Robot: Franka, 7 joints.
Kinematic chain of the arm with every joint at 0, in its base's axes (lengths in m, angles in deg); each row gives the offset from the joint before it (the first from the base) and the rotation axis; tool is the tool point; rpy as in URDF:
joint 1: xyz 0 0 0.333 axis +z
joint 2: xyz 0 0 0 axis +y
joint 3: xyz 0 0 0.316 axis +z
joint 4: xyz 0.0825 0 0 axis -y
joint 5: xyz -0.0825 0 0.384 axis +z
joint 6: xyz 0 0 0 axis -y
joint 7: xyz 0.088 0 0 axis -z
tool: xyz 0 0 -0.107 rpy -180 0 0
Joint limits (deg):
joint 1: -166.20..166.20
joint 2: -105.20..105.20
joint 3: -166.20..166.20
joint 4: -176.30..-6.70
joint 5: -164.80..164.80
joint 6: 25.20..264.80
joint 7: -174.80..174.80
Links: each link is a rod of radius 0.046 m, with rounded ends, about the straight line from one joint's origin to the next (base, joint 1, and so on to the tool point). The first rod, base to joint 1, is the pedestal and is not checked.
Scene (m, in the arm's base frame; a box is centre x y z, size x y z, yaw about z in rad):
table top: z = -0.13
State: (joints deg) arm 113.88 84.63 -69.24 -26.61 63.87 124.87 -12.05
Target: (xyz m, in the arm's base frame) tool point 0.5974 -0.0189 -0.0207
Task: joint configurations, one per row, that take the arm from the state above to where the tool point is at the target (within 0.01 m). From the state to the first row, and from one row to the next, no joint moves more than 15 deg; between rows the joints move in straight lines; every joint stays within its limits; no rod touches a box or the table.
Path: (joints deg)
1: 103.18 88.74 -69.02 -39.36 62.51 122.68 -12.05
2: 92.49 92.86 -68.80 -52.11 61.15 120.49 -12.05
3: 81.79 96.97 -68.58 -64.85 59.79 118.30 -12.05
4: 71.09 101.09 -68.36 -77.60 58.44 116.12 -12.05
5: 60.40 105.20 -68.14 -90.35 57.08 113.93 -12.05

